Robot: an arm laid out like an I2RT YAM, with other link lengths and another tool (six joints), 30 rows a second.
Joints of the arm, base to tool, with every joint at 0 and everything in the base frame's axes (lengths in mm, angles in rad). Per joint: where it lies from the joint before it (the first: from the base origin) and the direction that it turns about. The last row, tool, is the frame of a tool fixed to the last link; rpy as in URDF.
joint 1: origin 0 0 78.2 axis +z
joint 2: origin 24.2 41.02 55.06 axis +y
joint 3: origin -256.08 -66.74 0 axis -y
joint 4: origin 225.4 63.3 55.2 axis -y
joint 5: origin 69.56 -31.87 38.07 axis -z
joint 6: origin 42.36 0 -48.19 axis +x
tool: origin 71 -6 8 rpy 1.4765 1.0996 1.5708
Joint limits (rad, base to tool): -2.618..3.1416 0..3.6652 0..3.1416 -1.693..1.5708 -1.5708..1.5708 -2.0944..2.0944
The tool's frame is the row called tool.
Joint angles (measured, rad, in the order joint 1, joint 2, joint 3, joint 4, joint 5, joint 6), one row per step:
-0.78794 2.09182 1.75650 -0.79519 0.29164 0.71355
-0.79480 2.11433 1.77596 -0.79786 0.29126 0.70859
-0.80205 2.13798 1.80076 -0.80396 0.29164 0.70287
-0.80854 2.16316 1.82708 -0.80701 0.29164 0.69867
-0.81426 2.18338 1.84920 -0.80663 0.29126 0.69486
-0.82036 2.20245 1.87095 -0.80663 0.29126 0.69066
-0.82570 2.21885 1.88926 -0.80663 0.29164 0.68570
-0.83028 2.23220 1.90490 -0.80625 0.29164 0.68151
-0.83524 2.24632 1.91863 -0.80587 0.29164 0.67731
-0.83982 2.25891 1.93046 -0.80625 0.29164 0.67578
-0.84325 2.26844 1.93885 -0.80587 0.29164 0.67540
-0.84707 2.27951 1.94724 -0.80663 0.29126 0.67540
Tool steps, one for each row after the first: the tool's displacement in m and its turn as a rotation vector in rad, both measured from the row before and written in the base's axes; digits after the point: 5 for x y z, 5 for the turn. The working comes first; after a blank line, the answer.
Tool pose at each row, in the base's axes (x y z in m, rotation vector in rad; the steps are taken from these numbers as rounded here):
0.29181 -0.34469 0.17130 2.17516 1.36926 -0.19446
0.29229 -0.34952 0.16729 2.18124 1.37160 -0.19976
0.29280 -0.35482 0.16407 2.18655 1.37366 -0.20606
0.29405 -0.36043 0.16069 2.19011 1.37289 -0.21018
0.29526 -0.36550 0.15834 2.19039 1.36987 -0.21212
0.29610 -0.37058 0.15631 2.19039 1.36651 -0.21469
0.29665 -0.37494 0.15440 2.18990 1.36523 -0.21793
0.29711 -0.37867 0.15304 2.18880 1.36349 -0.21999
0.29716 -0.38226 0.15073 2.18992 1.36312 -0.22297
0.29696 -0.38534 0.14845 2.19316 1.36078 -0.22540
0.29679 -0.38765 0.14658 2.19598 1.35805 -0.22699
0.29636 -0.38992 0.14388 2.20128 1.35634 -0.22886

0.00048 -0.00483 -0.00401 0.00391 0.00621 -0.00240
0.00051 -0.00530 -0.00322 0.00289 0.00649 -0.00243
0.00125 -0.00561 -0.00338 0.00109 0.00337 -0.00283
0.00121 -0.00507 -0.00235 -0.00166 0.00004 -0.00224
0.00084 -0.00508 -0.00203 -0.00222 0.00022 -0.00245
0.00055 -0.00436 -0.00191 -0.00195 0.00138 -0.00119
0.00046 -0.00373 -0.00136 -0.00223 0.00026 -0.00094
0.00005 -0.00359 -0.00231 -0.00024 0.00208 -0.00132
-0.00020 -0.00308 -0.00228 0.00076 0.00152 -0.00324
-0.00017 -0.00231 -0.00187 0.00054 0.00069 -0.00311
-0.00043 -0.00227 -0.00270 0.00281 0.00203 -0.00366

